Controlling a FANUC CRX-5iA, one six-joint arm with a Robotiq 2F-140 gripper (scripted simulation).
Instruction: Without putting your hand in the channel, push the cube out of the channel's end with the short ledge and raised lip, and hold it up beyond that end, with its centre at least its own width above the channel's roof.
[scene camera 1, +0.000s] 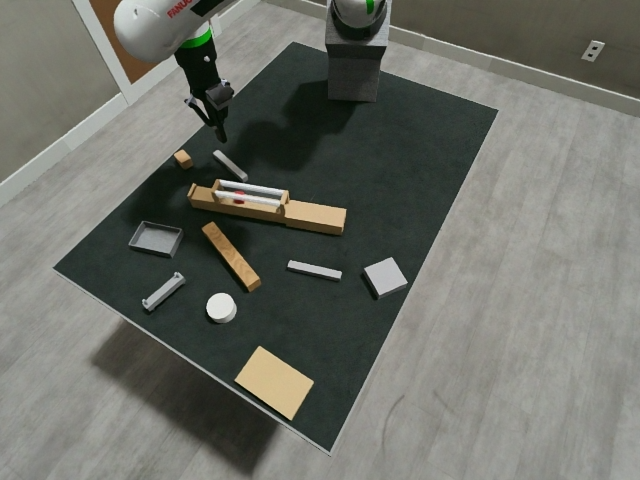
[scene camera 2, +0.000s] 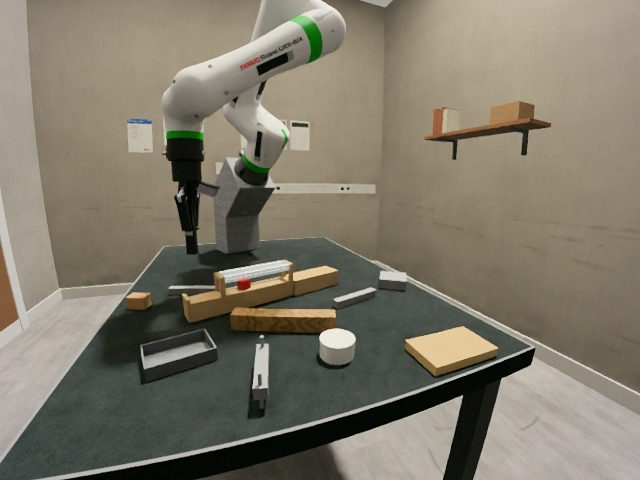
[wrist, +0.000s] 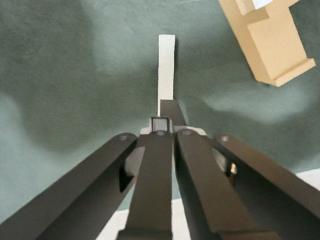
I see my gripper (scene camera 2: 192, 253), a pronged grey tool (scene camera 2: 261, 371), a grey tray (scene camera 2: 181, 346), a tan board (scene camera 1: 279, 385) and a grey square block (scene camera 1: 385, 278).
The grey tray shows as well in scene camera 1 (scene camera 1: 153, 238). The tan board also shows in scene camera 2 (scene camera 2: 446, 351). My gripper is seen too in scene camera 1 (scene camera 1: 222, 140) and in the wrist view (wrist: 168, 113). The wrist view misses the pronged grey tool: it is out of frame. The wrist view misses the grey tray: it is out of frame.
